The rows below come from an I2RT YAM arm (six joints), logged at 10 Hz.
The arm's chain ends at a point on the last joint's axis. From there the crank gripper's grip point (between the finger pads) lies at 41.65 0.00 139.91 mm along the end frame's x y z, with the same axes.
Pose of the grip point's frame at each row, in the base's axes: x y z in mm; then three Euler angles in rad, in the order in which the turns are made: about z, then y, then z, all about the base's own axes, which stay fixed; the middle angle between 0 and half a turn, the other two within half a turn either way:
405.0 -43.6 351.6 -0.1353 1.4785 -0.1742
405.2 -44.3 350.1 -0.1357 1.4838 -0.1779
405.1 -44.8 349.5 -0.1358 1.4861 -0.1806
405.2 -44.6 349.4 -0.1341 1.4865 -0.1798
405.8 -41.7 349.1 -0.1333 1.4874 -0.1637
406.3 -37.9 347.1 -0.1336 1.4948 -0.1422
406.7 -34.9 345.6 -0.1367 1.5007 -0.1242
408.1 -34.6 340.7 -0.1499 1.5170 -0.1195
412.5 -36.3 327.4 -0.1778 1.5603 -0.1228
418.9 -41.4 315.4 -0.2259 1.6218 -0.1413
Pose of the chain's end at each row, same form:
265.0 -13.3 379.8 -0.1353 1.4785 -0.1742
265.5 -13.5 379.1 -0.1357 1.4838 -0.1779
265.5 -13.6 378.8 -0.1358 1.4861 -0.1806
265.6 -13.6 378.7 -0.1341 1.4865 -0.1798
265.7 -13.0 378.6 -0.1333 1.4874 -0.1637
265.9 -12.2 377.6 -0.1336 1.4948 -0.1422
266.0 -11.6 377.0 -0.1367 1.5007 -0.1242
267.9 -11.5 374.3 -0.1499 1.5170 -0.1195
274.1 -11.8 366.9 -0.1778 1.5603 -0.1228
283.9 -12.8 363.1 -0.2259 1.6218 -0.1413

